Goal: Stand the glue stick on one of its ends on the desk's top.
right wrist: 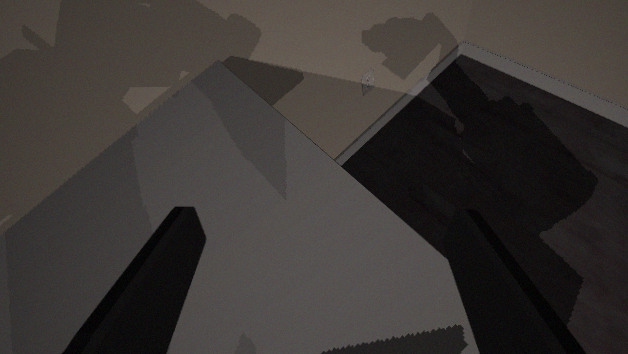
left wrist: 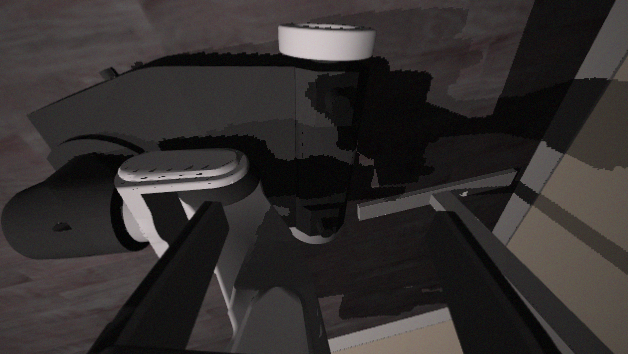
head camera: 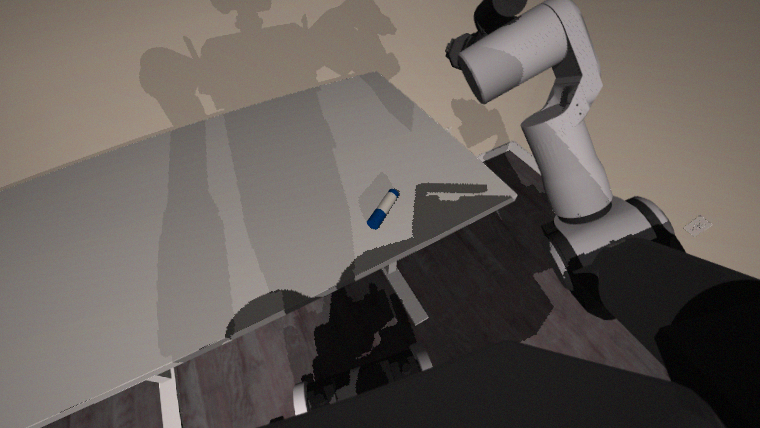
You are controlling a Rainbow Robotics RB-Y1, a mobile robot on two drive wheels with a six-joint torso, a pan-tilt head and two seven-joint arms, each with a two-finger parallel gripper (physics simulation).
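Seen in the pictures: left gripper, fingertip midpoint: (left wrist: 326,219); right gripper, fingertip midpoint: (right wrist: 322,224); robot's base, origin of the base link: (head camera: 366,388).
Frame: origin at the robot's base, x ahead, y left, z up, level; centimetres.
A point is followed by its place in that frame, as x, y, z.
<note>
The glue stick (head camera: 382,208) {24.4, -15.7, 97.8}, white with a blue cap at its lower-left end and a blue upper-right end, lies on its side on the grey desk (head camera: 117,212) {47.4, 49.2, 95.1} (right wrist: 300,250) {43.6, -32.4, 95.1}, in the head view's right part of the desk. It does not show in either wrist view. My right gripper (right wrist: 322,224) {34.2, -38.2, 123.4} is open and empty, above the desk's corner region; in the head view it is mostly hidden by the raised forearm, up and to the right of the glue stick. My left gripper (left wrist: 326,219) {-10.3, 23.2, 56.5} is open and empty, with floor and the robot's base beyond its fingers.
My right arm (head camera: 569,154) {2.9, -30.5, 127.1} rises at the right of the head view, beside the desk's corner. A pale desk leg (head camera: 169,398) stands under the near edge. The robot's base (left wrist: 225,105) {-21.4, 15.5, 16.9} shows in the left wrist view. The wall (head camera: 691,106) {44.8, -177.4, 86.7} lies beyond the desk.
</note>
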